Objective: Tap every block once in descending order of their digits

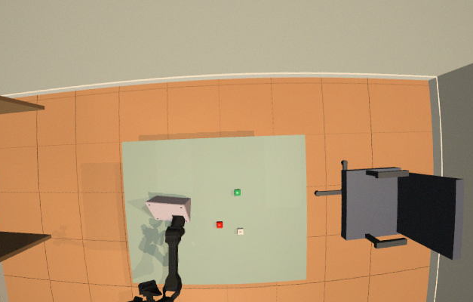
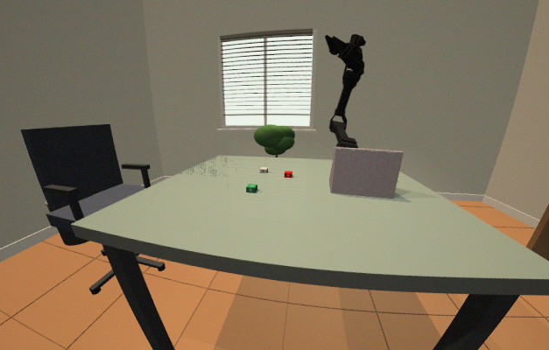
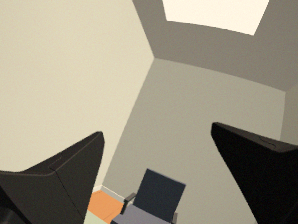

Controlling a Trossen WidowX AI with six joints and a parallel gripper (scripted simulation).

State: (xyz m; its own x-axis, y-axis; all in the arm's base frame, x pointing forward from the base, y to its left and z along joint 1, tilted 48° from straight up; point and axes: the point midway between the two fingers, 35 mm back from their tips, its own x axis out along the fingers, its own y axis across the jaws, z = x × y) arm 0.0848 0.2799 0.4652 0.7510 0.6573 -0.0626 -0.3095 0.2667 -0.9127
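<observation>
My gripper tip is now 580 mm above the red block, 140 mm short of it and 90 mm to the right of it. Also, from my gripper tip: green block (580 mm below, 290 mm to the left, 250 mm ahead); white block (580 mm below, 270 mm ahead, 50 mm to the left).
</observation>
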